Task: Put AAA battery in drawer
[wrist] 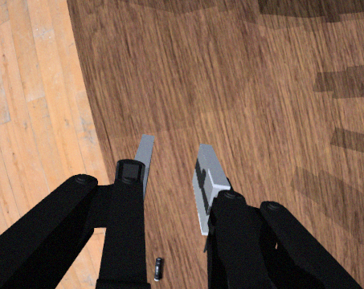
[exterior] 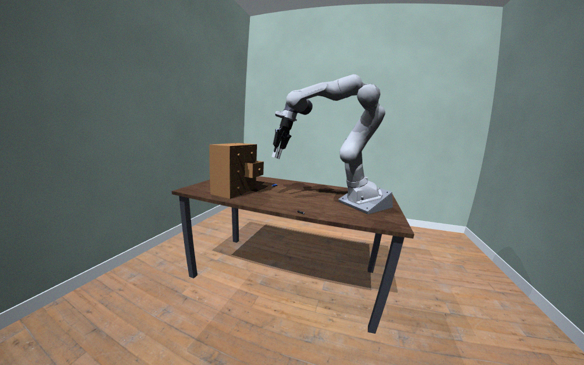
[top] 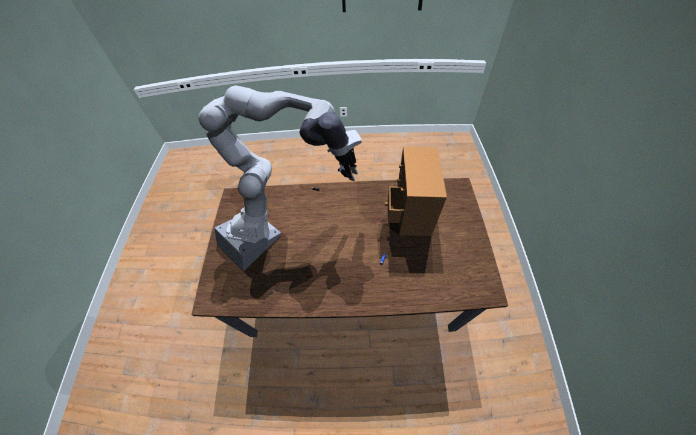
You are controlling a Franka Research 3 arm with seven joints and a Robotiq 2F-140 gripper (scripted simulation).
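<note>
The AAA battery lies 210 mm behind my hand, 180 mm to the left of it and 300 mm below it. Round my hand: small blue cylinder: 110 mm ahead, 320 mm to the right, 300 mm below.
</note>
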